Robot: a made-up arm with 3 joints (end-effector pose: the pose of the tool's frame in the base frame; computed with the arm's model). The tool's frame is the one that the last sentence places.
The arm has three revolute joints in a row. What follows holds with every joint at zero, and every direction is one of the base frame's.
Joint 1 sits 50 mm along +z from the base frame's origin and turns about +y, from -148.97 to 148.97 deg.
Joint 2 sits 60 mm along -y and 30 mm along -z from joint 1 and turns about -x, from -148.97 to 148.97 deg.
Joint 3 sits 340 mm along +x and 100 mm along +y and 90 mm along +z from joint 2 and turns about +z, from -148.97 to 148.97 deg.
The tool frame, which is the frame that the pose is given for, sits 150 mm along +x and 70 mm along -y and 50 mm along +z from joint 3; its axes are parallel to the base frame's.
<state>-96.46 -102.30 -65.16</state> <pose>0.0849 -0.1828 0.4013 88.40 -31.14 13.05</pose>
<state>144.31 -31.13 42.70</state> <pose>-0.3065 -0.0037 -0.3764 172.86 45.52 124.05</pose>
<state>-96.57 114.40 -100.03</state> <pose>0.0271 0.0822 0.2997 87.18 16.00 154.96</pose>
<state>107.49 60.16 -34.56</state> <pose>-0.0542 0.0402 -0.3773 -114.62 68.96 -51.84</pose>
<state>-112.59 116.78 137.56</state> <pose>0.1881 -0.0490 0.4278 -78.83 26.74 -19.90</pose>
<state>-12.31 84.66 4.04</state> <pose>0.4955 0.0832 0.0992 -84.73 -8.29 0.38</pose>
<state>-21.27 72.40 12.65</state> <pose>0.4854 0.0930 0.1862 -73.42 -9.17 3.85</pose>
